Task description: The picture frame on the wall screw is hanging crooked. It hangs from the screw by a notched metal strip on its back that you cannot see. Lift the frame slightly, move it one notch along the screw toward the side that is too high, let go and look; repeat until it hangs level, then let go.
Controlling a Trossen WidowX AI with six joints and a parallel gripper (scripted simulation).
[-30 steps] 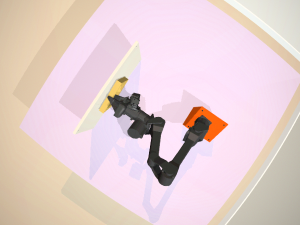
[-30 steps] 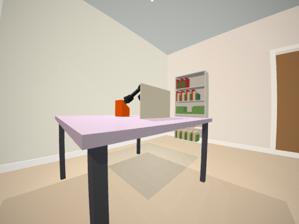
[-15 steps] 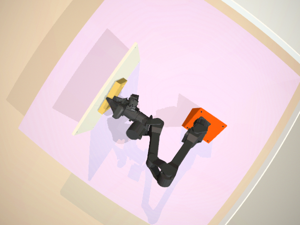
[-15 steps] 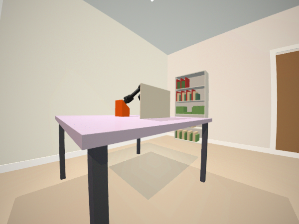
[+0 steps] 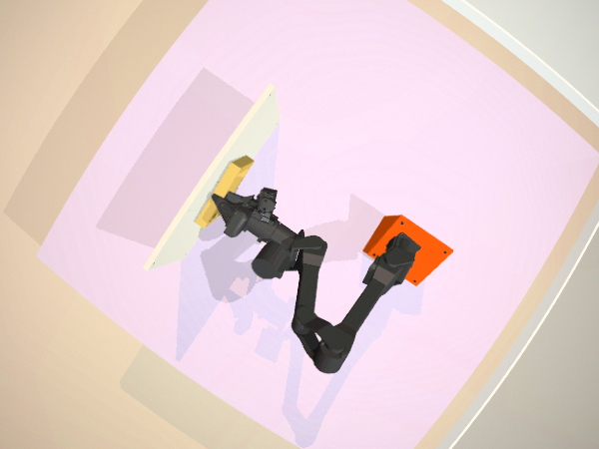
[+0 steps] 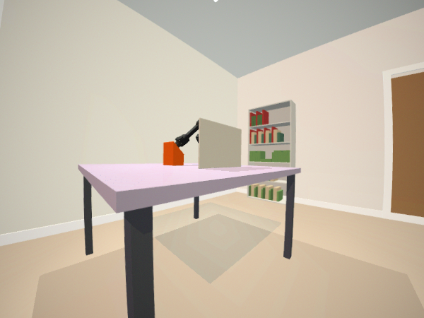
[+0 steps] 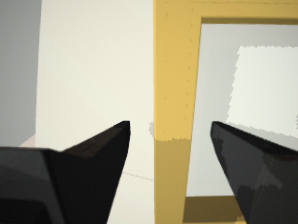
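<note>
Now: gripper tip 1 cm to the left of the picture frame and 5 cm above it. Also, from my gripper tip: wall panel (1 cm ahead, 2 cm to the right, 6 cm below).
</note>
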